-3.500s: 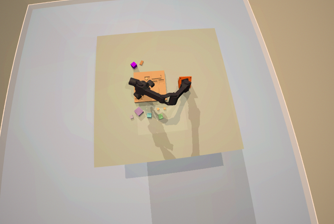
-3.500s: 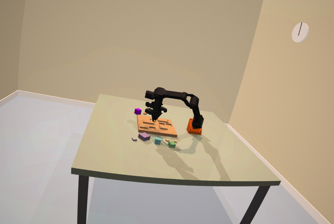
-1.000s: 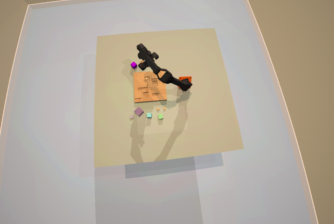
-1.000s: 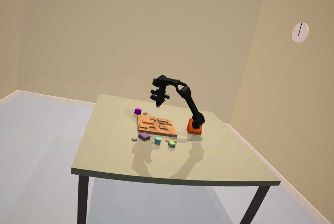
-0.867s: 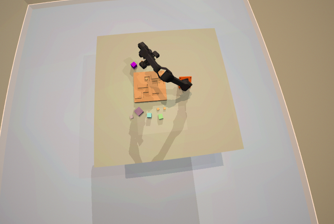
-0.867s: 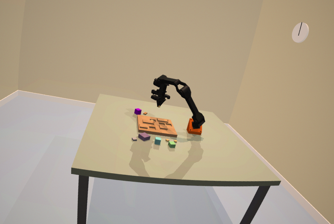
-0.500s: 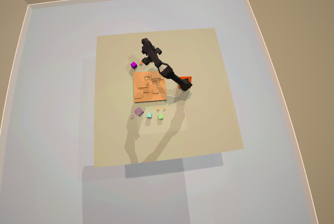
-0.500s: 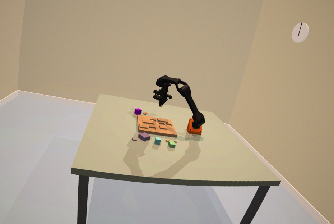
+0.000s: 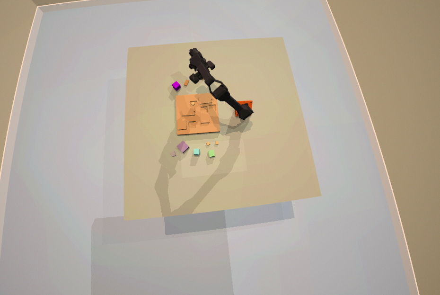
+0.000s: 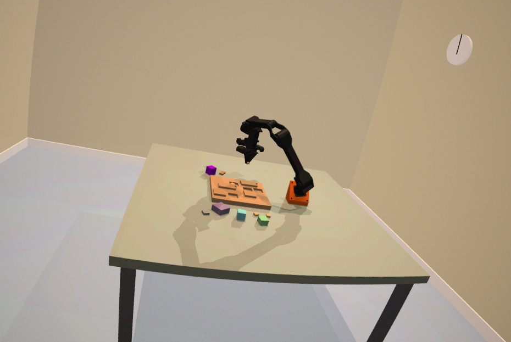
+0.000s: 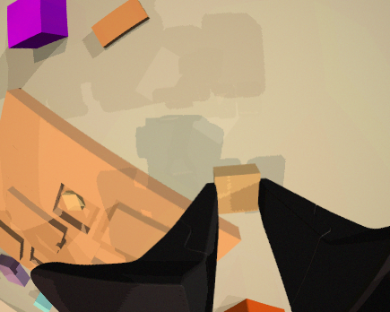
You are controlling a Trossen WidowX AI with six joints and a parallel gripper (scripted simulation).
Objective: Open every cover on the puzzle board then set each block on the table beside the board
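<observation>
My gripper tip is now 12 cm short of the flat orange block, 10 cm above it and 5 cm to the left of it. Also, from my gripper tip: magenta cube: 20 cm ahead, 8 cm below, 3 cm to the right; mauve block: 43 cm to the left, 23 cm ahead, 9 cm below; cyan block: 49 cm to the left, 15 cm ahead, 9 cm below.
</observation>
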